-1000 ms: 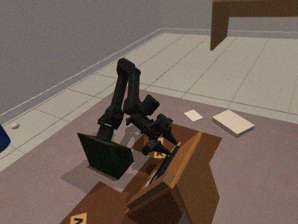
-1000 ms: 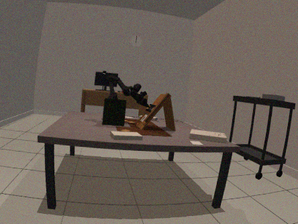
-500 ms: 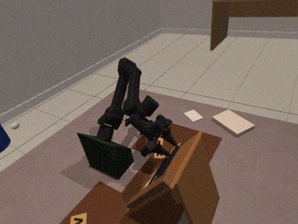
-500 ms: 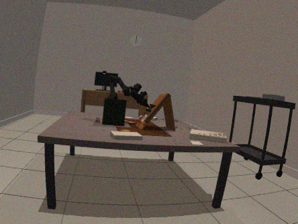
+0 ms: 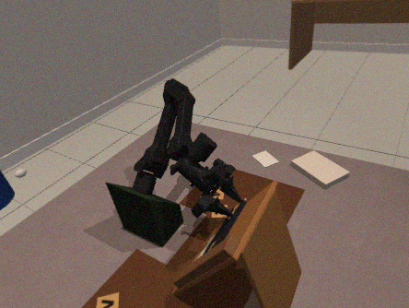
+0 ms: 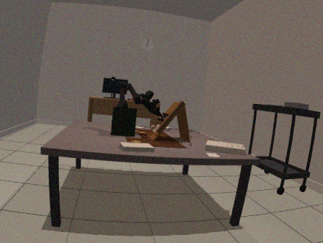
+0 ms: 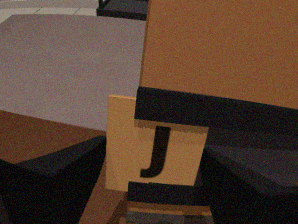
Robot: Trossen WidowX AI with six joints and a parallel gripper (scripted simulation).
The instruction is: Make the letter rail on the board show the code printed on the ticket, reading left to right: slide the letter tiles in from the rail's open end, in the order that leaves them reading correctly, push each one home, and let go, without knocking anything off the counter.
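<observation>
The tan letter tile is 14 cm to the right of my gripper tip and 2 cm ahead of it. Round my gripper tip: white ticket 9 cm to the right, 8 cm below, 4 cm behind; brown mat 16 cm below, 13 cm behind, 6 cm to the right.
</observation>
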